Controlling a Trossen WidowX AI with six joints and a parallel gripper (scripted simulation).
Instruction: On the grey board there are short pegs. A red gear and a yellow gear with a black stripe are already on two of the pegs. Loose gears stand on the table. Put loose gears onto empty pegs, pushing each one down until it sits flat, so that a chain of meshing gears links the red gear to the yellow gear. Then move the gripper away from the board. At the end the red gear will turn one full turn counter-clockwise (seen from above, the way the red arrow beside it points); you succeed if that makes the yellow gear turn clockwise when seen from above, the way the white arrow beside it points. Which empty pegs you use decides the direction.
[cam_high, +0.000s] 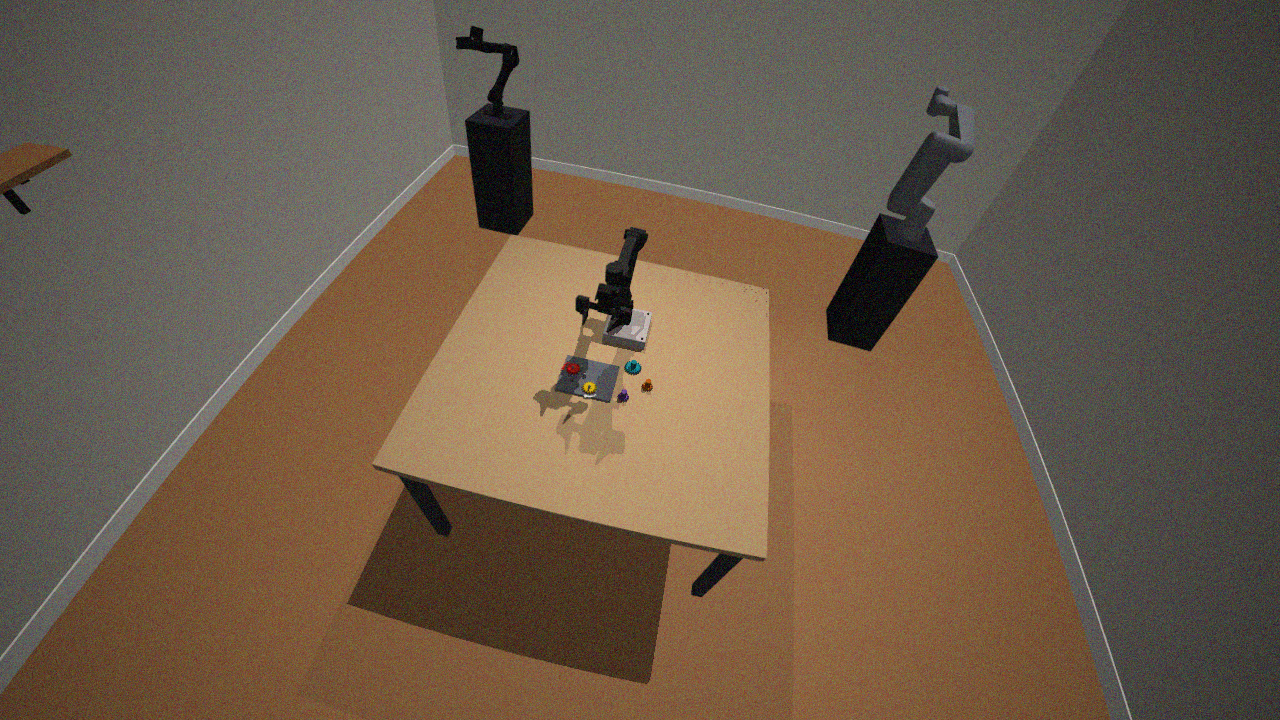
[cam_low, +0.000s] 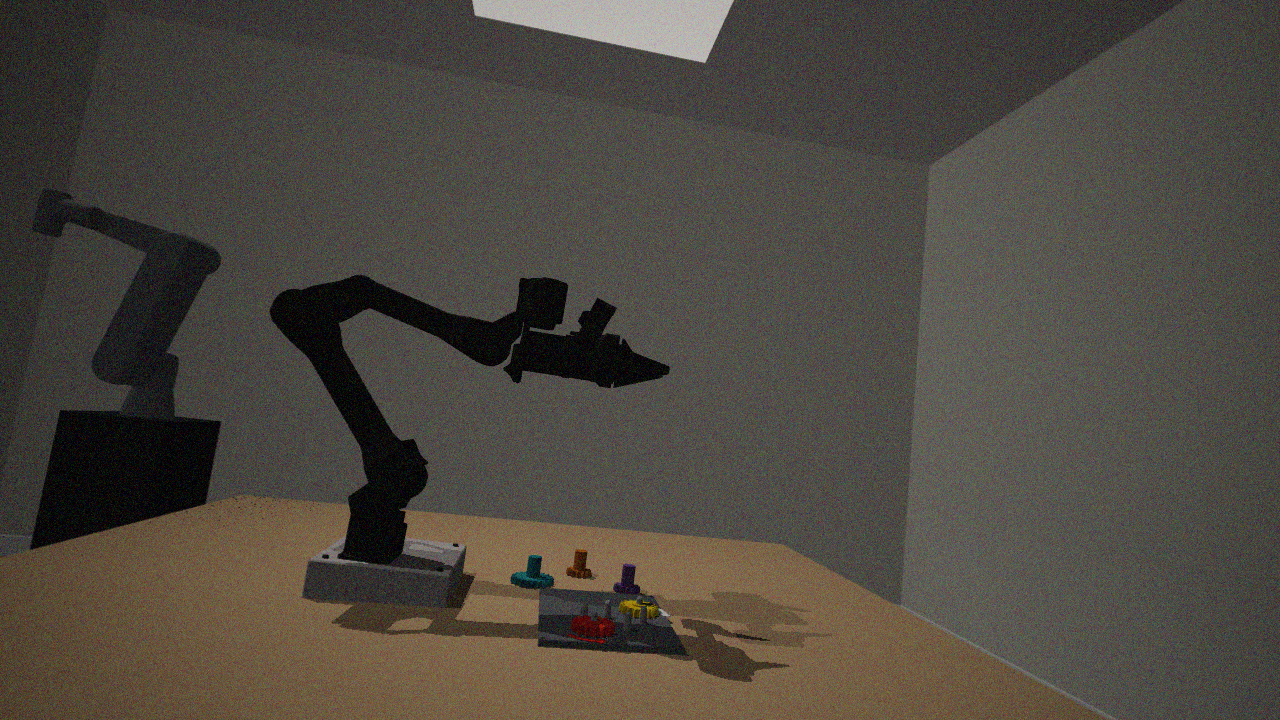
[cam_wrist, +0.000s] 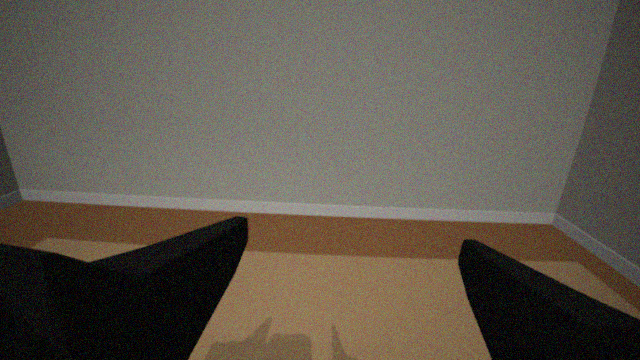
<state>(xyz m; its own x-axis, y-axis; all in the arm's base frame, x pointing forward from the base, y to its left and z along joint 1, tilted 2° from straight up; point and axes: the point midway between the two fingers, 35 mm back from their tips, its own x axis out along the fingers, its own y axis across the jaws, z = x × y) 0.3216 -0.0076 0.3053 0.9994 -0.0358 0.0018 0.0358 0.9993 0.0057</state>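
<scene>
Now: the purple gear 1 cm behind my gripper tip, 12 cm to the left of it and 32 cm below it. From my gripper tip the other things lie so: grey board 5 cm behind, 3 cm to the right, 33 cm below; then yellow gear 1 cm to the right, 32 cm below; then white arrow 3 cm ahead, 1 cm to the left, 33 cm below.
</scene>
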